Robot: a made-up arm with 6 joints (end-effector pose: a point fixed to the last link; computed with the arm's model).
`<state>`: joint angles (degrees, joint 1 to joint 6).
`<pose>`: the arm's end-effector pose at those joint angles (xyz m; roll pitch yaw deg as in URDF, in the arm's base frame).
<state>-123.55 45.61 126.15 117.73 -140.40 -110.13</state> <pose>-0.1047 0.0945 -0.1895 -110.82 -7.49 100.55</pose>
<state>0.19 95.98 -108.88 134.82 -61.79 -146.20</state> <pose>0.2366 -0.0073 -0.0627 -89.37 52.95 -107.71</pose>
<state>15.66 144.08 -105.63 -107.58 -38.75 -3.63</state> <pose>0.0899 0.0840 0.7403 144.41 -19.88 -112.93</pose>
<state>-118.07 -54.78 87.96 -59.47 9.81 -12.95</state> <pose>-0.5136 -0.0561 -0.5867 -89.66 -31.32 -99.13</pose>
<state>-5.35 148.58 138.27 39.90 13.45 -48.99</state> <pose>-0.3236 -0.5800 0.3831 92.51 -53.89 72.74</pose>
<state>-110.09 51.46 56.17 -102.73 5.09 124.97</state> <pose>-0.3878 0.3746 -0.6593 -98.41 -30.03 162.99</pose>
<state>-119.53 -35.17 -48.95 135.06 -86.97 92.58</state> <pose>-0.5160 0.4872 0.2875 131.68 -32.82 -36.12</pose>
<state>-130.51 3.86 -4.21 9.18 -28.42 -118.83</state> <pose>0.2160 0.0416 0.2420 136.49 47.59 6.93</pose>
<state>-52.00 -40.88 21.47 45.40 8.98 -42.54</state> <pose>0.2052 -0.4115 -0.1500 7.26 27.36 -135.27</pose>
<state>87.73 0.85 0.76 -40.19 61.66 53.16</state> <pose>0.1010 -0.1926 -0.5467 -72.90 -22.33 178.68</pose>
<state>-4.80 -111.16 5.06 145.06 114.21 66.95</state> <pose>0.1112 0.0987 -0.4146 -94.64 21.21 165.95</pose>
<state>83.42 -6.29 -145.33 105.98 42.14 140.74</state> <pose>0.5606 -0.6453 0.2021 12.55 47.68 -171.61</pose>
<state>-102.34 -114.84 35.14 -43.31 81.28 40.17</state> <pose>-0.4288 0.1922 -0.4543 -118.62 -8.53 -129.54</pose>
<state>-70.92 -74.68 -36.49 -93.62 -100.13 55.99</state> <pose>-0.0382 -0.0018 0.5629 122.46 35.49 -97.11</pose>
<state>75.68 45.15 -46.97 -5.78 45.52 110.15</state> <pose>0.1157 -0.5539 -0.3218 -41.04 -48.48 -166.81</pose>
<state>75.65 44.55 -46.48 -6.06 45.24 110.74</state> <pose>0.1049 -0.5514 -0.3209 -41.99 -49.43 -166.49</pose>
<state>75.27 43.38 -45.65 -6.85 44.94 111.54</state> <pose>0.0841 -0.5490 -0.3182 -43.51 -50.98 -166.19</pose>
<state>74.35 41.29 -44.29 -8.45 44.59 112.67</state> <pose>0.0478 -0.5455 -0.3127 -46.11 -53.42 -165.76</pose>
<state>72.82 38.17 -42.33 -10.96 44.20 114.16</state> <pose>-0.0046 -0.5382 -0.3039 -50.46 -56.68 -164.65</pose>
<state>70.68 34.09 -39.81 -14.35 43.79 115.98</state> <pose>-0.0700 -0.5237 -0.2919 -57.41 -60.33 -161.87</pose>
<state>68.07 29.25 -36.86 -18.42 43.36 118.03</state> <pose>-0.1419 -0.4994 -0.2780 -67.81 -63.61 -156.35</pose>
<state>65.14 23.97 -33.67 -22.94 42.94 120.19</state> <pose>-0.2131 -0.4653 -0.2637 -81.52 -65.59 -147.80</pose>
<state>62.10 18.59 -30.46 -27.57 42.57 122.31</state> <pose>-0.2772 -0.4239 -0.2511 -96.17 -65.62 -138.26</pose>
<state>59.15 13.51 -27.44 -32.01 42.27 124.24</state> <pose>-0.3300 -0.3798 -0.2416 -108.46 -63.97 -130.60</pose>
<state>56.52 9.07 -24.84 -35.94 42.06 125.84</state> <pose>-0.3699 -0.3384 -0.2357 -116.89 -61.55 -126.04</pose>
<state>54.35 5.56 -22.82 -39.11 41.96 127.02</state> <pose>-0.3977 -0.3042 -0.2329 -121.95 -59.21 -123.94</pose>
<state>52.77 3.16 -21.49 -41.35 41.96 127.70</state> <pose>-0.4149 -0.2802 -0.2321 -124.55 -57.53 -123.34</pose>
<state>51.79 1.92 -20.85 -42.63 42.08 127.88</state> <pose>-0.4237 -0.2677 -0.2326 -125.44 -56.69 -123.51</pose>
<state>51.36 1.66 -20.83 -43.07 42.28 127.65</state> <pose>-0.4264 -0.2655 -0.2333 -125.17 -56.67 -124.06</pose>
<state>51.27 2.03 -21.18 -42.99 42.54 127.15</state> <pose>-0.4252 -0.2699 -0.2342 -124.18 -57.14 -124.84</pose>
